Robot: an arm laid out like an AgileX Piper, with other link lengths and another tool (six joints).
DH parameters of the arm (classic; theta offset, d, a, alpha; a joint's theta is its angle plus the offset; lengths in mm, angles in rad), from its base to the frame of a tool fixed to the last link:
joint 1: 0 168.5 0 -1.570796
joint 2: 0.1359 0 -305 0
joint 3: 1.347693 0 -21.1 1.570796
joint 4: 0 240.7 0 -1.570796
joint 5: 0 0 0 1.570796
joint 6: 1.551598 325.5 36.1 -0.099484
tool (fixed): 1.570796 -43.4 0 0
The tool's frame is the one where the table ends.
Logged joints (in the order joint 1, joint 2, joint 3, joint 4, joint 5, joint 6), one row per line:
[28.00 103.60 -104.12 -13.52 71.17 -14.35]
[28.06 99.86 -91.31 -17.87 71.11 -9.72]
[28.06 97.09 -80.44 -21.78 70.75 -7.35]
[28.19 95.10 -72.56 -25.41 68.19 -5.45]
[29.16 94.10 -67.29 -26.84 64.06 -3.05]
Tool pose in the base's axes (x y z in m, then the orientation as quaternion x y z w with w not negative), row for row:
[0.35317 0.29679 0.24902 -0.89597 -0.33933 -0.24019 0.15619]
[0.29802 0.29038 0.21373 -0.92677 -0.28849 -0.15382 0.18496]
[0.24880 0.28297 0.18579 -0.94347 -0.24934 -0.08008 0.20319]
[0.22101 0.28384 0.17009 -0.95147 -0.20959 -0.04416 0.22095]
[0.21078 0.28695 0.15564 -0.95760 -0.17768 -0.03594 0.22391]
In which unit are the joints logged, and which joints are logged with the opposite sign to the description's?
The joints are logged in degrees. Opposite sign: joint 4.
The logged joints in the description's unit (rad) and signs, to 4 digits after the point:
[0.4887 1.8082 -1.8172 0.2360 1.2422 -0.2505]
[0.4897 1.7429 -1.5937 0.3119 1.2411 -0.1696]
[0.4897 1.6945 -1.4039 0.3801 1.2348 -0.1283]
[0.4920 1.6598 -1.2664 0.4435 1.1901 -0.0951]
[0.5089 1.6424 -1.1744 0.4684 1.1181 -0.0532]

